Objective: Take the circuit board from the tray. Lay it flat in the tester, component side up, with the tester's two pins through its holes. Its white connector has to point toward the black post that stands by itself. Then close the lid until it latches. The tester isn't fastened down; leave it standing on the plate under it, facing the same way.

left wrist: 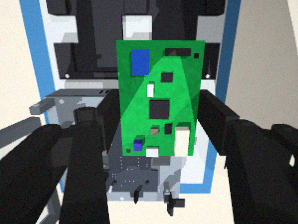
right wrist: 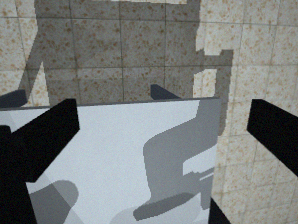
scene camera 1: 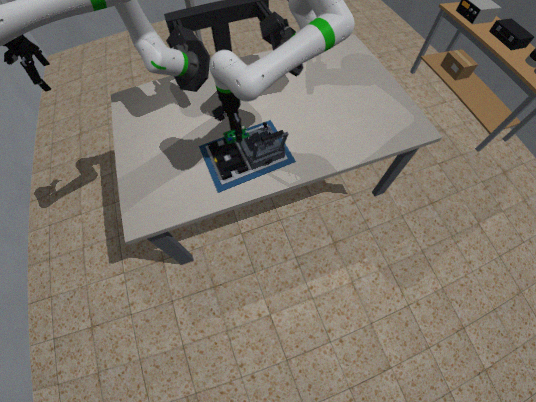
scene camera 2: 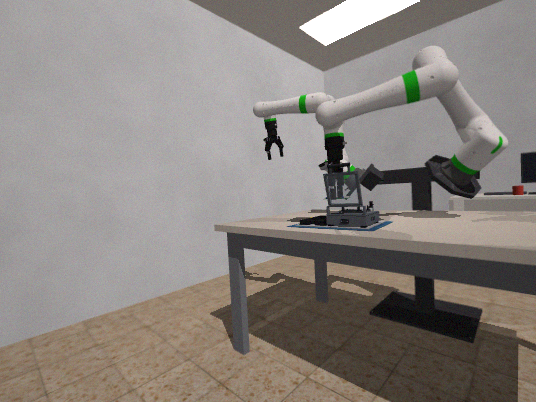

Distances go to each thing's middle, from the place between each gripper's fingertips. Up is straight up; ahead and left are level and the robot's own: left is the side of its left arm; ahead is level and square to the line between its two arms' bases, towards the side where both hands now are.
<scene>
My left hand is 13 cm short of the clear lid (scene camera 2: 343,189), 13 cm to the right of it and 4 cm below it. The rest, counted from my left hand: black tray (scene camera 1: 237,160) 4 cm ahead, 6 cm to the right, 13 cm below; then green circuit board (left wrist: 159,81) 2 cm below.
My right hand (scene camera 1: 47,77) is 28 cm short of the green circuit board, 79 cm to the right of it and 32 cm above it. From my right hand the other things lie so: black tray 32 cm ahead, 72 cm to the left, 42 cm below; then clear lid 41 cm ahead, 92 cm to the left, 26 cm below.
</scene>
